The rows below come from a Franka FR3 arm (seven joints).
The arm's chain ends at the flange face. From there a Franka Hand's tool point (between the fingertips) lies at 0.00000 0.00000 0.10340 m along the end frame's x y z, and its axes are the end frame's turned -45 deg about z.
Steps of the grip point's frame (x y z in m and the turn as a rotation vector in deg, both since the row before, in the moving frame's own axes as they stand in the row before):
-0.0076 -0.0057 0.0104 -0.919 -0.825 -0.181
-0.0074 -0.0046 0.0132 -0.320 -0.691 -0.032
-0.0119 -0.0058 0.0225 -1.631 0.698 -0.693
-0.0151 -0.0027 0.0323 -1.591 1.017 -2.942
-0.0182 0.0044 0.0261 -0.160 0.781 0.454
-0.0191 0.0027 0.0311 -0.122 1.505 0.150
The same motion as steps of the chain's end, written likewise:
-0.0095 -0.0009 0.0104 -1.233 0.066 -0.181
-0.0080 0.0007 0.0132 -0.715 -0.262 -0.032
-0.0155 0.0031 0.0225 -0.660 1.647 -0.693
-0.0159 0.0081 0.0324 -0.406 1.844 -2.942
-0.0110 0.0168 0.0261 0.439 0.665 0.454
-0.0137 0.0172 0.0311 0.978 1.150 0.150

